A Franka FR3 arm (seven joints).
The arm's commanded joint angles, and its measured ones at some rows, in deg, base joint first. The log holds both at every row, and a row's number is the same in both.
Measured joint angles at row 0:
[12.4 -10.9 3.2 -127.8 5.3 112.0 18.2]
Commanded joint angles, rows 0 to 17:
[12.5 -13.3 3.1 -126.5 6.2 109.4 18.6]
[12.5 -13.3 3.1 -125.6 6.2 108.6 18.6]
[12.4 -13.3 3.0 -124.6 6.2 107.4 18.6]
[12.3 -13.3 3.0 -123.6 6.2 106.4 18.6]
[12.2 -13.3 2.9 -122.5 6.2 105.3 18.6]
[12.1 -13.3 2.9 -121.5 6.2 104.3 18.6]
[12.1 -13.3 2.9 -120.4 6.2 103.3 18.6]
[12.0 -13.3 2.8 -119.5 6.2 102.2 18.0]
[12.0 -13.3 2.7 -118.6 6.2 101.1 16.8]
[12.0 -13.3 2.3 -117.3 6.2 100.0 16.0]
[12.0 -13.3 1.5 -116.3 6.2 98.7 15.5]
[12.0 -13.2 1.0 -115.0 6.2 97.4 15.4]
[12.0 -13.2 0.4 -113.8 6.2 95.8 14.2]
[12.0 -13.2 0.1 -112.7 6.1 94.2 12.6]
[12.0 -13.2 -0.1 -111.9 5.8 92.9 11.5]
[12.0 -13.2 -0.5 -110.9 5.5 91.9 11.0]
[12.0 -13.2 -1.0 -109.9 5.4 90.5 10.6]
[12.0 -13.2 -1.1 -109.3 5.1 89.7 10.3]
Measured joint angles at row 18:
[12.3 -13.3 -0.6 -112.3 5.3 93.5 12.4]
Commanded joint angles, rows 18 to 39:
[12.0 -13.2 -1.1 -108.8 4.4 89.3 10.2]
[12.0 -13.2 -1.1 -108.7 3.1 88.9 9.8]
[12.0 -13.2 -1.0 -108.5 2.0 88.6 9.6]
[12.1 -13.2 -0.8 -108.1 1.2 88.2 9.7]
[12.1 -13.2 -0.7 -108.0 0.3 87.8 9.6]
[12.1 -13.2 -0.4 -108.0 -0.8 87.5 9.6]
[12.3 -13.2 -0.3 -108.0 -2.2 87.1 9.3]
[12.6 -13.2 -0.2 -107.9 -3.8 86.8 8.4]
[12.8 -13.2 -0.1 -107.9 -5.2 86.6 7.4]
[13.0 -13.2 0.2 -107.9 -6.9 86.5 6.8]
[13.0 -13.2 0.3 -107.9 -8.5 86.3 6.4]
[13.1 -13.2 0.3 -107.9 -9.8 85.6 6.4]
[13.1 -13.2 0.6 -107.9 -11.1 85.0 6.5]
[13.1 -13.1 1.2 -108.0 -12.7 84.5 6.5]
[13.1 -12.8 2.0 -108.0 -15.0 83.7 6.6]
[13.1 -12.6 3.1 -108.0 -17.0 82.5 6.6]
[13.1 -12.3 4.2 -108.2 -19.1 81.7 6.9]
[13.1 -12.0 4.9 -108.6 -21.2 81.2 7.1]
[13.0 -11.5 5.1 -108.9 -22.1 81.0 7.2]
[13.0 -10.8 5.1 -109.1 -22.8 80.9 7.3]
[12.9 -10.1 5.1 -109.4 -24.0 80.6 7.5]
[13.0 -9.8 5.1 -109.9 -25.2 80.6 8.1]
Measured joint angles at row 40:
[12.6 -11.7 5.3 -109.4 -21.5 81.8 7.0]
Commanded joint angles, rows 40 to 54:
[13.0 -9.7 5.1 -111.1 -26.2 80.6 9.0]
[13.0 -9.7 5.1 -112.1 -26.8 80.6 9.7]
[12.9 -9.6 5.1 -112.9 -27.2 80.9 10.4]
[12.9 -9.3 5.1 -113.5 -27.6 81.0 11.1]
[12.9 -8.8 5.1 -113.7 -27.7 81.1 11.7]
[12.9 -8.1 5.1 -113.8 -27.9 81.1 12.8]
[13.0 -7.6 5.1 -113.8 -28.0 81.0 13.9]
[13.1 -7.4 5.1 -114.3 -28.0 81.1 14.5]
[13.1 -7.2 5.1 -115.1 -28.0 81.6 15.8]
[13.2 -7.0 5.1 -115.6 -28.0 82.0 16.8]
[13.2 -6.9 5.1 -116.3 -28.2 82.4 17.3]
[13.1 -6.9 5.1 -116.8 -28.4 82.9 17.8]
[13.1 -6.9 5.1 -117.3 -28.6 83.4 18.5]
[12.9 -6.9 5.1 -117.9 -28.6 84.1 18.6]
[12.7 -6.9 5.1 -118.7 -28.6 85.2 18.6]
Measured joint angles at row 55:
[12.6 -6.4 5.2 -116.0 -27.2 82.4 17.0]
